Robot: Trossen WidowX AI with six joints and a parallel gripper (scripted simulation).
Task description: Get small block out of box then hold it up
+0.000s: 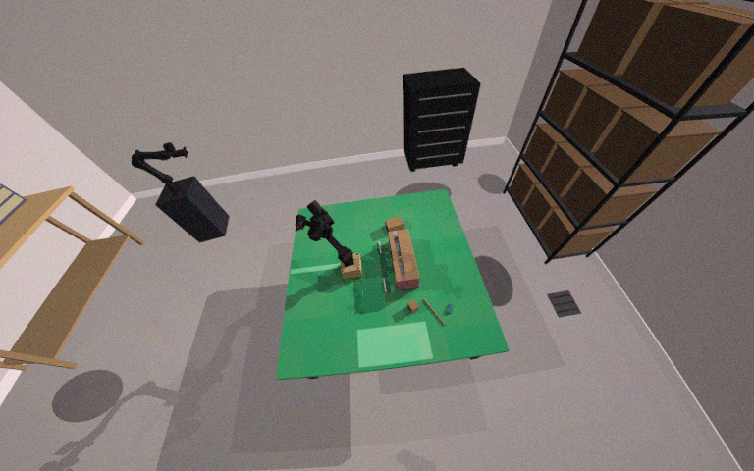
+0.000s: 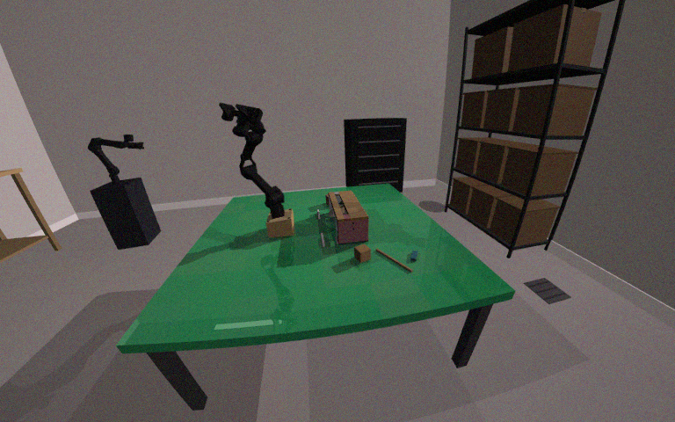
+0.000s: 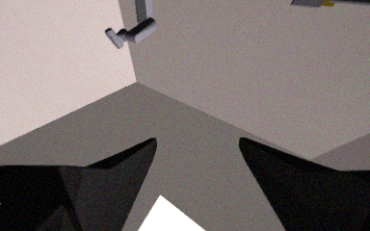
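Right now my gripper tip is 440 mm short of the long wooden box, 80 mm to the right of it and 570 mm above it. Also, from my gripper tip: brown cube (440 mm ahead, 240 mm to the right, 610 mm below); tan box (510 mm ahead, 390 mm to the left, 600 mm below); tan block (450 mm ahead, 90 mm to the left, 550 mm below).
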